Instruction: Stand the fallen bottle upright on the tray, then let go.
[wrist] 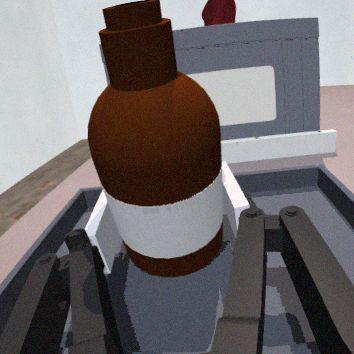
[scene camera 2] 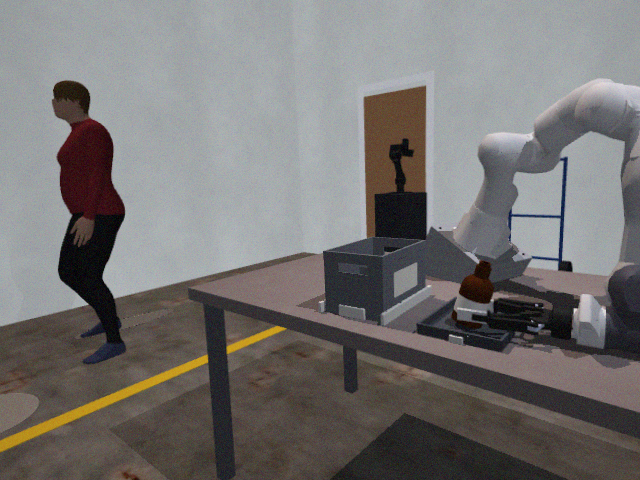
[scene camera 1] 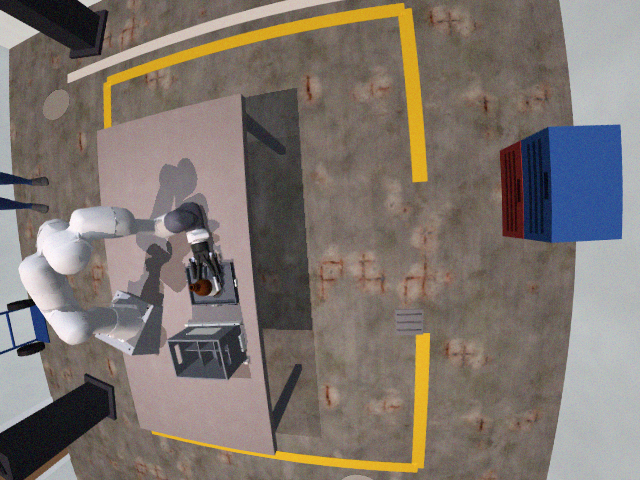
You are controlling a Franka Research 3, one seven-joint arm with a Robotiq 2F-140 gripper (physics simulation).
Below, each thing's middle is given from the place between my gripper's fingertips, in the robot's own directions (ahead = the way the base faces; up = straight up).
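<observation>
I see my gripper 10 mm past the brown bottle (scene camera 2: pixel 476 290), 30 mm to the right of it and 40 mm below it.
</observation>
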